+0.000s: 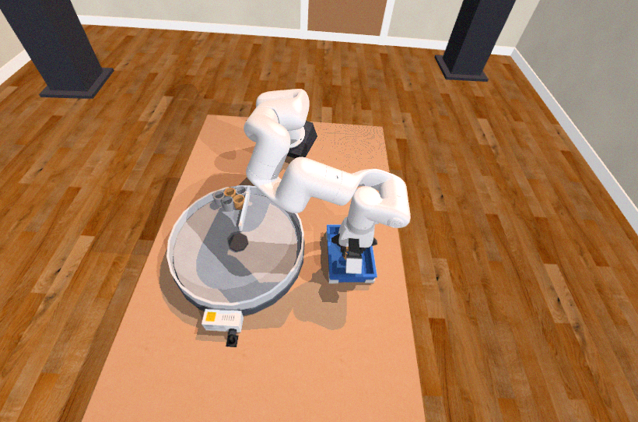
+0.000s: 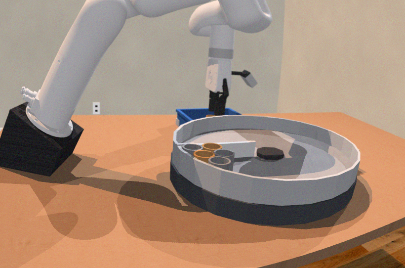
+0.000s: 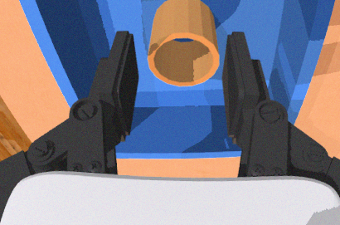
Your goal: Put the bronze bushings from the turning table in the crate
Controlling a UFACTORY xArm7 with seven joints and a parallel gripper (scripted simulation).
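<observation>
The blue crate lies 10 mm behind my hand and 50 mm below it. From my hand the other things lie so: grey turning table (30 mm behind, 360 mm to the right, 20 mm below).
</observation>
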